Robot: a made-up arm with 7 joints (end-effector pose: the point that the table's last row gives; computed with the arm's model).
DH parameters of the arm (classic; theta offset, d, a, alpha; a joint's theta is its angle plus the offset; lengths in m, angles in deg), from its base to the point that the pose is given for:
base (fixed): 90 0.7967 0.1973 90
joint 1: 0 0.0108 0.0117 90
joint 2: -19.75 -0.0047 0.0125 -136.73
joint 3: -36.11 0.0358 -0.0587 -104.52
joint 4: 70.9 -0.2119 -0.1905 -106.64
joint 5: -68.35 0.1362 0.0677 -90
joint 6: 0 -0.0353 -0.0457 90
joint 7: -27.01 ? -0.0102 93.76
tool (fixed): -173.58 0.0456 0 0
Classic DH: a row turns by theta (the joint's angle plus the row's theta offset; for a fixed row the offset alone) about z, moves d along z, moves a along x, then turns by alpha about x.
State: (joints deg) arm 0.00 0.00 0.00 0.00 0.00 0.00 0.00
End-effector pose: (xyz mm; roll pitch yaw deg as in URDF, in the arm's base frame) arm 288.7 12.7 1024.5 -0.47 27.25 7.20
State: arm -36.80 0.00 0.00 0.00 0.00 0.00 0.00
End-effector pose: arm 288.7 186.0 1089.7 -41.73 25.68 -11.85
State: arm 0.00 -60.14 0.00 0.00 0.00 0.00 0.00
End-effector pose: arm 319.4 352.3 1024.5 -0.47 27.25 67.34
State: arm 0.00 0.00 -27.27 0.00 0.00 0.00 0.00
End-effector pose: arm 185.5 15.3 1115.2 -18.61 18.97 -20.02
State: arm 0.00 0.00 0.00 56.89 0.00 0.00 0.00
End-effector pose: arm 347.7 266.1 967.9 -63.99 43.77 -11.05
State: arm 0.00 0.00 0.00 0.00 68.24 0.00 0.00
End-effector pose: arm 217.7 12.7 986.9 -9.28 -40.50 8.43
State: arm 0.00 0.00 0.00 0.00 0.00 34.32 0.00
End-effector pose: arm 294.6 -35.7 1024.5 -0.47 27.25 -27.12
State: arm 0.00 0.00 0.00 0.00 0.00 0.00 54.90
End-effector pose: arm 246.7 12.7 1033.6 -7.10 -27.28 7.20
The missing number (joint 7, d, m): -0.0307
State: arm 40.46 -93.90 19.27 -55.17 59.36 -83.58 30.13
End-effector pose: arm 180.4 358.8 859.8 -128.88 -44.80 -129.46
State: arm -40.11 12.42 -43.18 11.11 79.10 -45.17 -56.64
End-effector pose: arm 116.6 243.9 1074.3 -116.24 -21.58 -32.46
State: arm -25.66 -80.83 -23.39 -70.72 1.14 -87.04 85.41
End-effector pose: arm 305.5 131.2 886.6 -124.23 -81.79 -114.56
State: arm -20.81 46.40 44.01 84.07 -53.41 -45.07 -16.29
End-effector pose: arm 351.9 274.3 842.7 -178.92 36.52 -146.38
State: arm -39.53 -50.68 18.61 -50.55 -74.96 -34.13 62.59
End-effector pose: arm 450.5 236.6 773.2 78.20 27.39 84.75
